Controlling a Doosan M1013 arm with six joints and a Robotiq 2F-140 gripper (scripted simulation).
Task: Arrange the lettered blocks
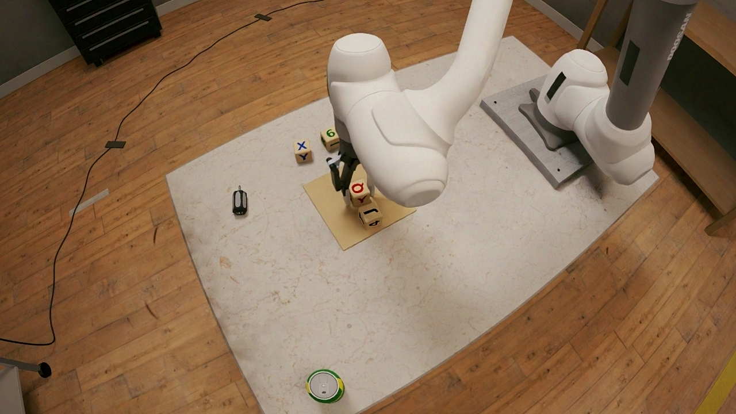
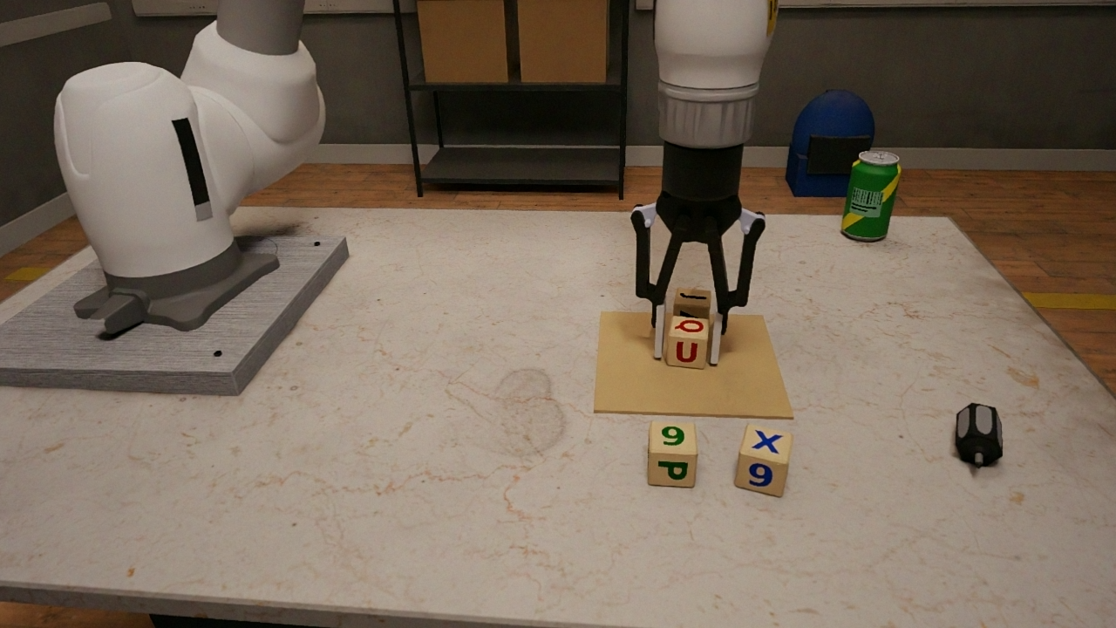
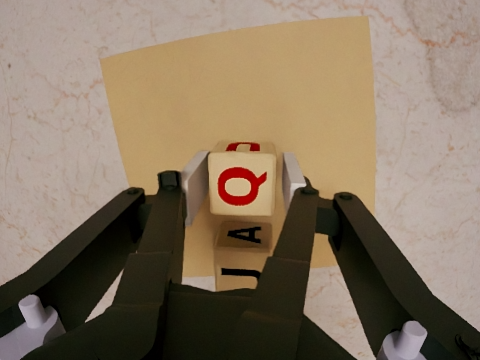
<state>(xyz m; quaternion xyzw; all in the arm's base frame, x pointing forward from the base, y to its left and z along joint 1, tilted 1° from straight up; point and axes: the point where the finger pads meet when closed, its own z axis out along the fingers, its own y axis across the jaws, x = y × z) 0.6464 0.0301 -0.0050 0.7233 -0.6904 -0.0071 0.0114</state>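
Now: hand 40 mm above the tan mat. From my hand the other things lie so: black tool (280 mm ahead, 90 mm to the right, 20 mm below); green can (400 mm to the left, 220 mm ahead, 20 mm above).
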